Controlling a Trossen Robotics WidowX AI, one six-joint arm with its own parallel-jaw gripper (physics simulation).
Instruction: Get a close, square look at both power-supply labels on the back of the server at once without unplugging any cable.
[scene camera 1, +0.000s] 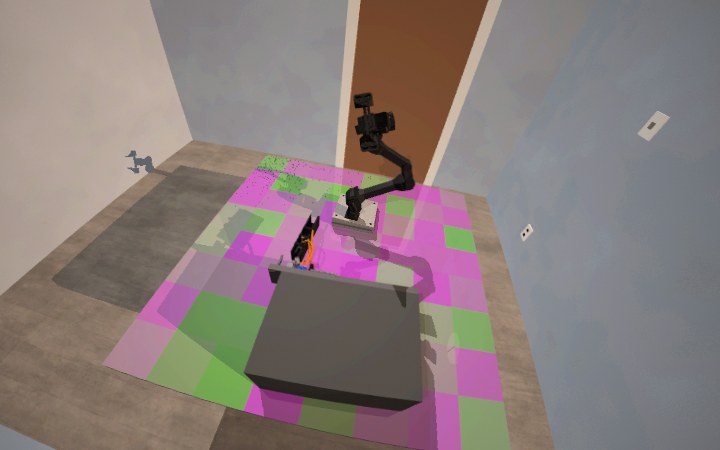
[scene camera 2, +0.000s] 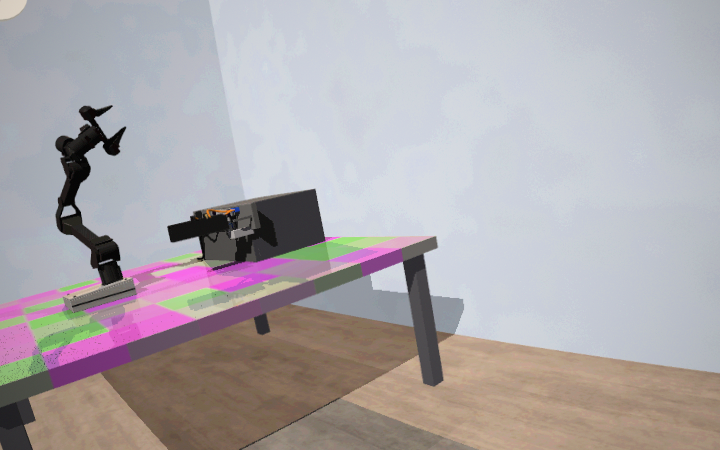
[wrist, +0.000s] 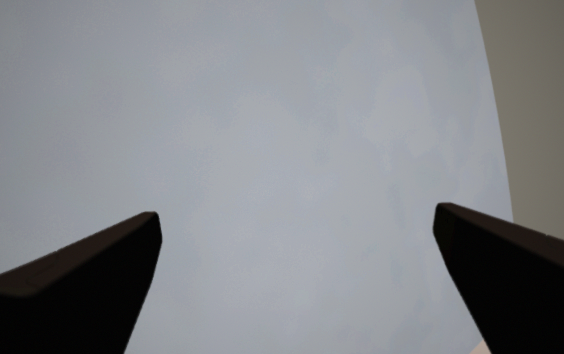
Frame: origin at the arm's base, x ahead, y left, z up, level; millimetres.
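Seen in the pictures: gripper, fingertip midpoint: (scene camera 1: 365, 119) (scene camera 2: 119, 116) (wrist: 298, 222); arm's base, link origin: (scene camera 1: 352, 215) (scene camera 2: 112, 282).
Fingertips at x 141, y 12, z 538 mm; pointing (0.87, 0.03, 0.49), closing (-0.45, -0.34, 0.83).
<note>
Offsets run from my fingertips to a thing's top centre. "*": to the spot under its first point.
The dark grey server (scene camera 1: 339, 339) (scene camera 2: 290, 220) stands on the table. A long black bar {162 mm ahead, 142 mm right, 380 mm down} (scene camera 1: 300, 245) (scene camera 2: 193, 229) sticks out from its back side toward the arm. Orange cables (scene camera 1: 311, 249) (scene camera 2: 218, 212) and blue parts {* 309 mm ahead, 105 mm right, 388 mm down} (scene camera 1: 301, 267) (scene camera 2: 236, 210) show beside it, with a light grey piece {* 289 mm ahead, 175 mm right, 474 mm down} (scene camera 2: 242, 233) below in scene camera 2. The power-supply labels cannot be made out in any view. My gripper (scene camera 1: 365, 123) (scene camera 2: 118, 116) (wrist: 298, 222) is open and empty, high above the table and well apart from the server. Its fingers point upward at a slant, and the wrist view faces a bluish wall (wrist: 280, 115).
The arm's pale base (scene camera 1: 367, 221) (scene camera 2: 103, 295) stands on the pink and green checkered table (scene camera 1: 472, 323) (scene camera 2: 382, 260), behind the server in scene camera 1. A brown door (scene camera 1: 414, 63) is behind the arm. A grey-beige surface (wrist: 540, 100) shows at the right of the wrist view.
</note>
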